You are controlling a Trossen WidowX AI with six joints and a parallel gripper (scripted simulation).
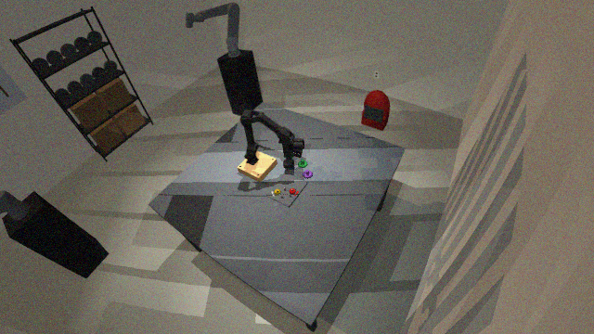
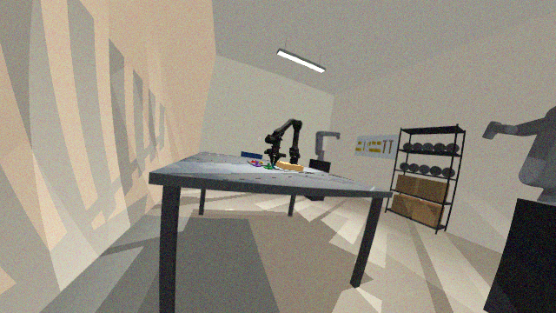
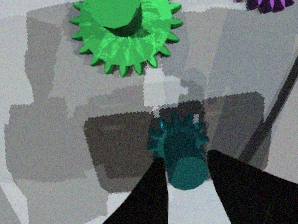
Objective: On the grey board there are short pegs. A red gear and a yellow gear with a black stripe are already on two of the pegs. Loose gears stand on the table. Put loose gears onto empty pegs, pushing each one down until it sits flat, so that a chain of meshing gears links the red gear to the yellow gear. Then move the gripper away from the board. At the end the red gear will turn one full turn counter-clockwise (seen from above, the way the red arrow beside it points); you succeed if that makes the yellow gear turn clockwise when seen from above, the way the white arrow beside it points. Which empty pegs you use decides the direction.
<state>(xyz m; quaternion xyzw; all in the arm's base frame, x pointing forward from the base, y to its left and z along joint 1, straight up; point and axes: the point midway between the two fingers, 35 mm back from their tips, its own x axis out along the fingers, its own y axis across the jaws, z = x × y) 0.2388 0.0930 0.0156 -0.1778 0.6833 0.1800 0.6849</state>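
My gripper tip is 12 cm short of the red gear, 17 cm to the left of it and 1 cm above it. Round my gripper tip: purple gear 13 cm ahead, 1 cm to the right, 1 cm below; teal gear 1 cm below; green gear 6 cm ahead, 6 cm to the left, 1 cm below.
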